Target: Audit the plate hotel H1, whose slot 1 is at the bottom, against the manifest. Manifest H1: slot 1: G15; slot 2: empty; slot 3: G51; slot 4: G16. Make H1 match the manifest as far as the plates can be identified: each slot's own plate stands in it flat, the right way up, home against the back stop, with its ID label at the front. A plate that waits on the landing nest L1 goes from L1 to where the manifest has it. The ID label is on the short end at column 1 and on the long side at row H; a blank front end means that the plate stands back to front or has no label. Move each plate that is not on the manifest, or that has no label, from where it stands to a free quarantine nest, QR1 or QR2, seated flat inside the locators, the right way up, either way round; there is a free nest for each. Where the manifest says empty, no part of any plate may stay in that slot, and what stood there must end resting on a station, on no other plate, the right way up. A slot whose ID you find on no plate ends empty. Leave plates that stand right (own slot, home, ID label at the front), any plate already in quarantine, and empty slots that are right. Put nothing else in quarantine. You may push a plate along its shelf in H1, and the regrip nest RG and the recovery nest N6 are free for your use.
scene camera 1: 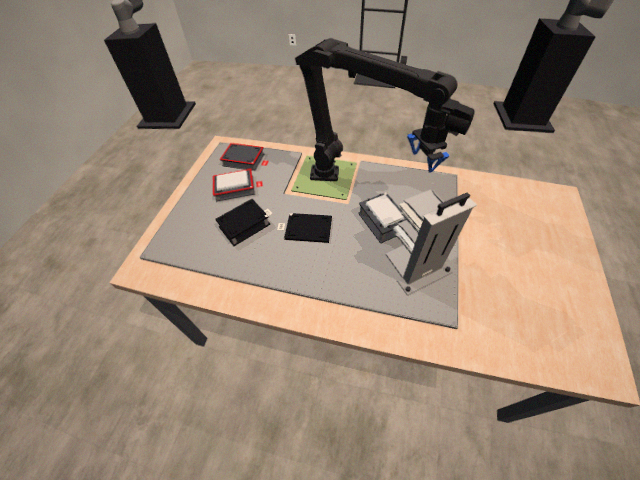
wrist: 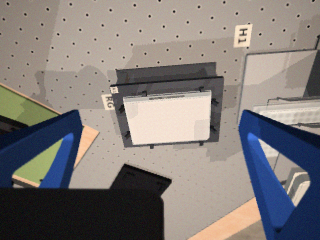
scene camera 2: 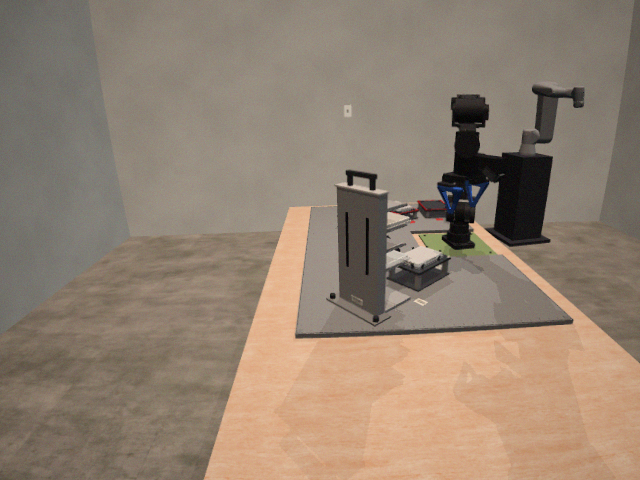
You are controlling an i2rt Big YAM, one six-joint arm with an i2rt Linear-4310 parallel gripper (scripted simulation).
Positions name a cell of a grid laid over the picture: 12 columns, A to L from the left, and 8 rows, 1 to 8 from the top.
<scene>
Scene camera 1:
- my gripper: H3
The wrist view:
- my gripper: G4
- black N6 nest: F6
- dark raised RG nest: I3
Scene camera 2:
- my gripper: I4
</scene>
